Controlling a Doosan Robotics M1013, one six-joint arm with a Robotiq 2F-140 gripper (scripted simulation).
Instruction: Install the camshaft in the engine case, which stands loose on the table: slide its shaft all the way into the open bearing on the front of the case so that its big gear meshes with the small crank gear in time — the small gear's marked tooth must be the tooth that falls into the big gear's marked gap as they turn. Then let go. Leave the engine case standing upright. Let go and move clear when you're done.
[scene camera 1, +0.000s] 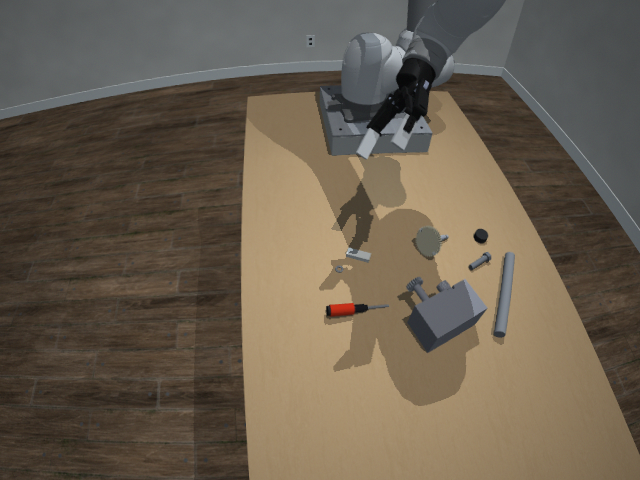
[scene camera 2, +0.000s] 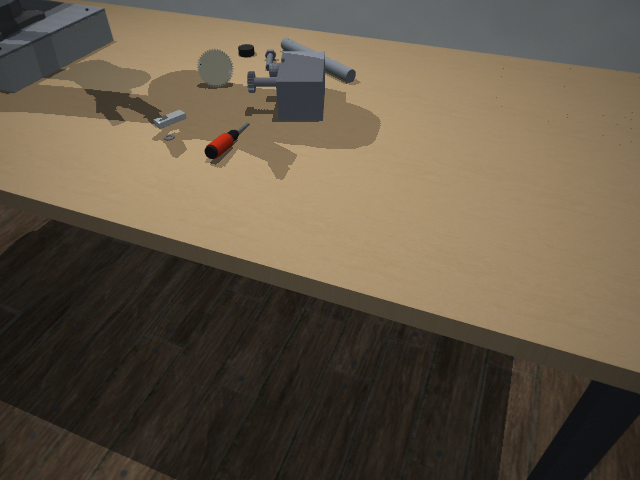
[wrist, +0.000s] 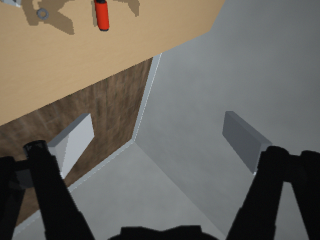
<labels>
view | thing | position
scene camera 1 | gripper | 377, 151
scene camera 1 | long grey rod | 507, 278
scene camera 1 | grey engine case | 435, 321
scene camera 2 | grey engine case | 300, 87
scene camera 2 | camshaft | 215, 68
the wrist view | gripper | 158, 124
</labels>
